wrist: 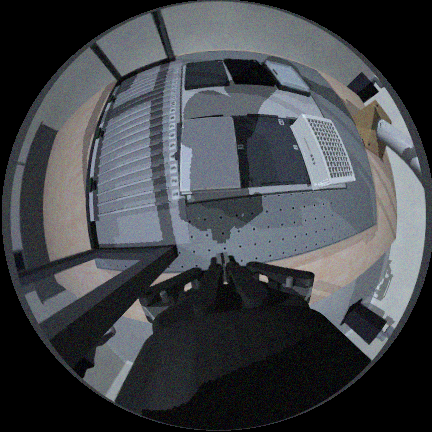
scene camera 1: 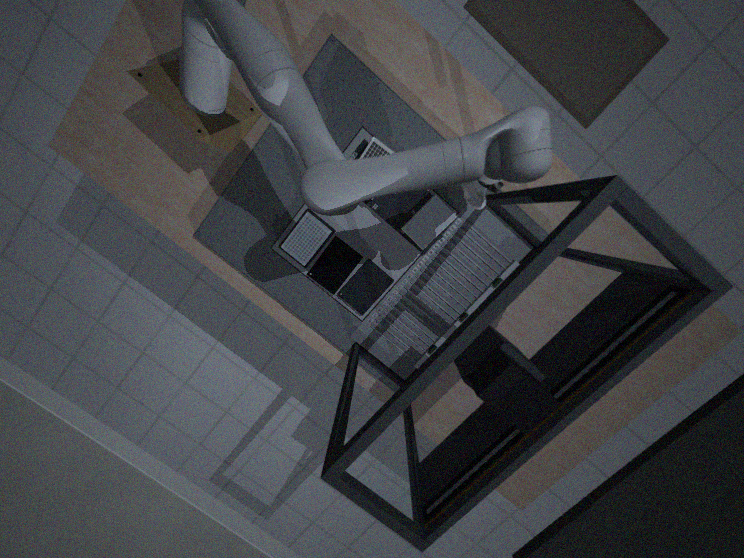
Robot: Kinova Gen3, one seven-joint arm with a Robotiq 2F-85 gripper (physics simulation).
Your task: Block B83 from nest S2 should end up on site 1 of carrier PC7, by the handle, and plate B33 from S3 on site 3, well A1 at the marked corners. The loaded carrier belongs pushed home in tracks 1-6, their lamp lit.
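Note:
Carrier PC7 [scene camera 1: 396, 211] [wrist: 275, 162] lies outside the tracks, its inner end beside the numbered strip at the deck edge. A white gridded block, apparently B83 [scene camera 1: 377, 147] [wrist: 334, 150], sits at its outer end. A flat grey plate, apparently B33 [wrist: 210, 152] [scene camera 1: 429, 221], sits at its deck end; a dark bare site lies between them. The corner marks and well A1 cannot be read. My gripper [wrist: 221, 259] is shut and empty, above the perforated mat beside the carrier's near side; the arm largely hides it in the scene view. Whether a track lamp is lit cannot be told.
The slotted track deck [scene camera 1: 462, 258] [wrist: 130, 165] adjoins the carrier's deck end. A dark frame [scene camera 1: 522, 240] [wrist: 105, 300] rises over it, its post close to my gripper. Across from the carrier, a white plate [scene camera 1: 306, 239] [wrist: 287, 76] sits beside two dark nests [scene camera 1: 334, 264] [wrist: 206, 75].

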